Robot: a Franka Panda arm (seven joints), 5 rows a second.
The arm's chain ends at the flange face. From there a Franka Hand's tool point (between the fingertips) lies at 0.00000 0.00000 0.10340 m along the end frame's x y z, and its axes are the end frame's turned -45 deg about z.
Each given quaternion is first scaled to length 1.
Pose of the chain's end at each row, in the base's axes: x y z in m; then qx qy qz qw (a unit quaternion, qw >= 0):
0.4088, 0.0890, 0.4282, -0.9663, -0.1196, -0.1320, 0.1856
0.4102, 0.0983, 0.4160, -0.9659, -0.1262, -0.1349, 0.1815
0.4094, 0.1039, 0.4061, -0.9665, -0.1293, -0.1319, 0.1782
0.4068, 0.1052, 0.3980, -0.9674, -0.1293, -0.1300, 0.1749
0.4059, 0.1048, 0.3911, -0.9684, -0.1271, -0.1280, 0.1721
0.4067, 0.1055, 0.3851, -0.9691, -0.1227, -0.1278, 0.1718
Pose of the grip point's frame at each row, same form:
0.4306, 0.1294, 0.3355, -0.8470, -0.4803, -0.1930, 0.1210
0.4324, 0.1381, 0.3232, -0.8441, -0.4862, -0.1941, 0.1161
0.4310, 0.1430, 0.3129, -0.8435, -0.4893, -0.1901, 0.1142
0.4281, 0.1437, 0.3044, -0.8443, -0.4896, -0.1870, 0.1118
0.4270, 0.1426, 0.2972, -0.8461, -0.4880, -0.1841, 0.1100
0.4280, 0.1432, 0.2912, -0.8484, -0.4842, -0.1838, 0.1098

